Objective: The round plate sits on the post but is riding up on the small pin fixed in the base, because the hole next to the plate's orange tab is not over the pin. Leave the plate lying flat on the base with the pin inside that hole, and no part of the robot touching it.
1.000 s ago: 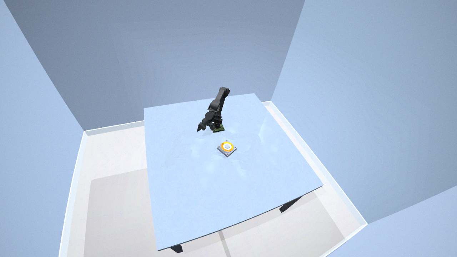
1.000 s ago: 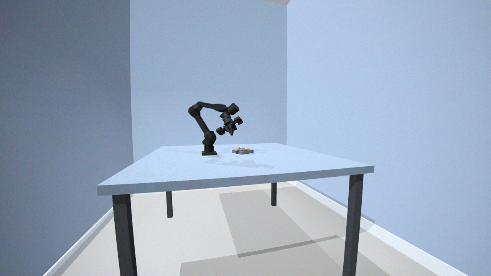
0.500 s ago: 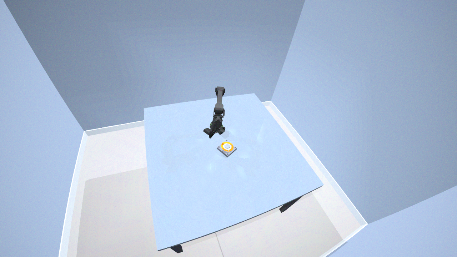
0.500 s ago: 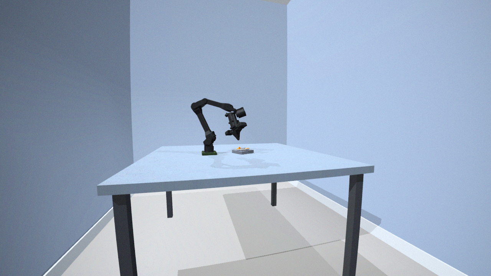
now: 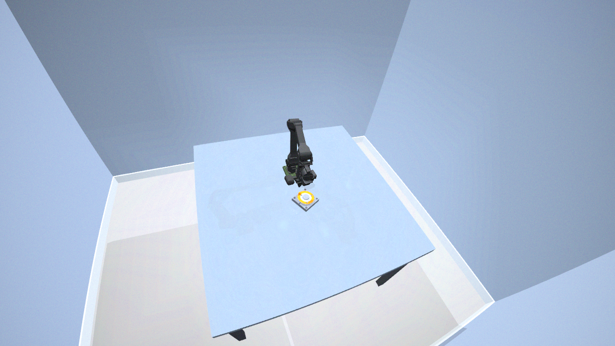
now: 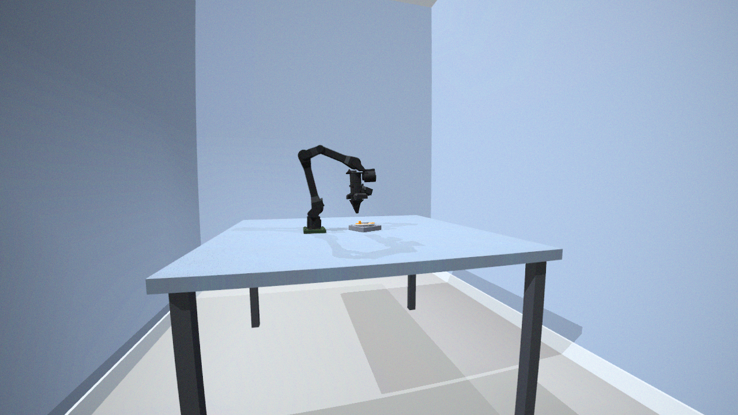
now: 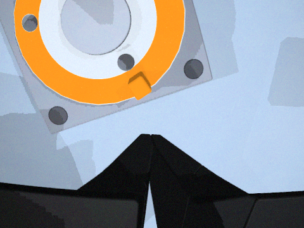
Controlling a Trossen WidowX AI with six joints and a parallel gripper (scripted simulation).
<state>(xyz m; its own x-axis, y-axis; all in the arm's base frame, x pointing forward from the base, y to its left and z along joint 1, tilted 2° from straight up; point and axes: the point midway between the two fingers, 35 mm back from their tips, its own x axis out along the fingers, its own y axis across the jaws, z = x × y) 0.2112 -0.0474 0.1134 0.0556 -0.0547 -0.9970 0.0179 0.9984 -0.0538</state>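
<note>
Right now my gripper tip is 30 mm short of the round plate, 20 mm to the right of it and 50 mm above it. Round my gripper tip: grey square base (50 mm ahead, 30 mm to the left, 70 mm below).
</note>
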